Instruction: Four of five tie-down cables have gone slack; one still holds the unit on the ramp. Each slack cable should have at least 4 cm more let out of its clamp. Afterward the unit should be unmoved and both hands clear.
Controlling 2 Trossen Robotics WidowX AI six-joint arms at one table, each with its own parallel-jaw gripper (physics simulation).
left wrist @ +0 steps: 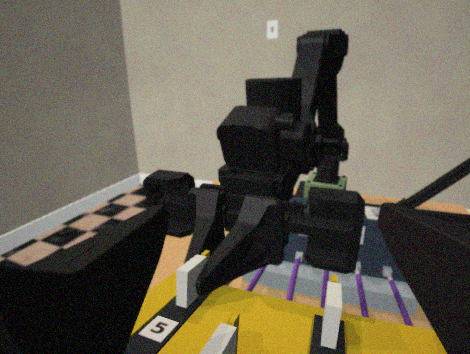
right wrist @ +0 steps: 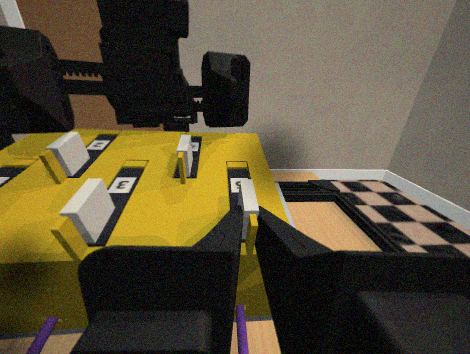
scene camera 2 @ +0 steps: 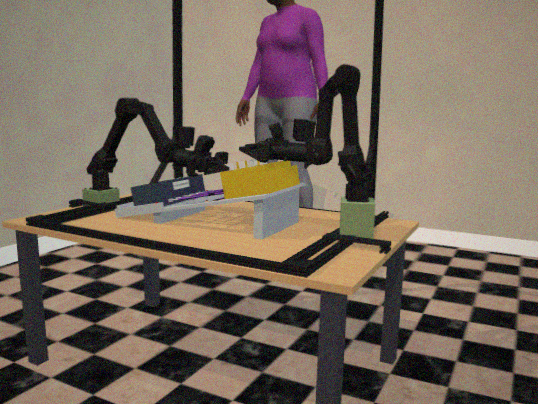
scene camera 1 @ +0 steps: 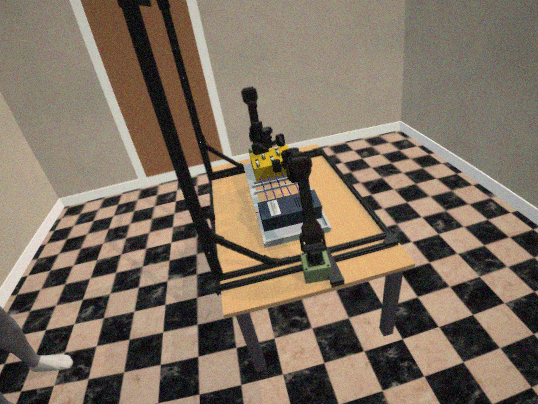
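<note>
A yellow clamp block [scene camera 2: 260, 181] [left wrist: 270, 312] [right wrist: 160, 205] sits at the high end of the grey ramp [scene camera 2: 280, 212]. White tabs with yellow levers stand in its numbered slots. The dark blue unit [scene camera 1: 287, 211] [scene camera 2: 167, 191] rests lower on the ramp. Purple cables [left wrist: 293, 280] [right wrist: 242, 327] run between block and unit; how slack each is cannot be told. My right gripper [right wrist: 246, 213] [scene camera 2: 226, 170] is shut on the white tab of clamp 5 [right wrist: 248, 196] [left wrist: 189, 281], a fingertip on each side. My left gripper [scene camera 2: 242, 149] is open and empty above the block.
Black rails [scene camera 2: 190, 252] frame the wooden table [scene camera 1: 345, 200]. In the right wrist view, the tabs of clamp 3 [right wrist: 89, 210], clamp 2 [right wrist: 71, 154] and clamp 4 [right wrist: 185, 150] stand left of clamp 5. A person [scene camera 2: 290, 55] stands behind the table.
</note>
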